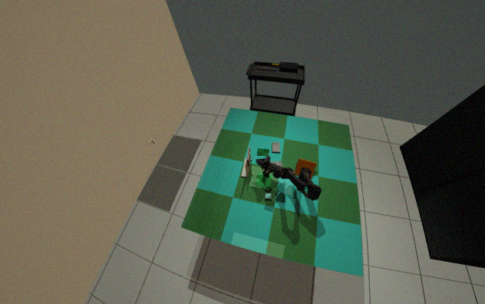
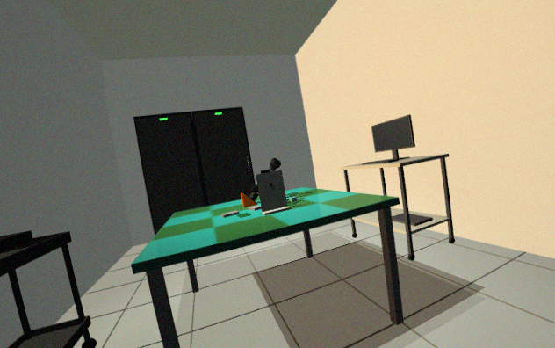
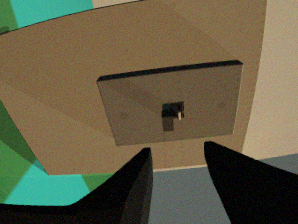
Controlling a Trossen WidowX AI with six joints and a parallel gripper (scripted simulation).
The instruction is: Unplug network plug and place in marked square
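Right now the network plug is 5 cm ahead of my gripper tip. The rest, counted from my gripper tip: green square: 16 cm below, 9 cm behind, 8 cm to the left; upright panel: 7 cm ahead, 6 cm below.
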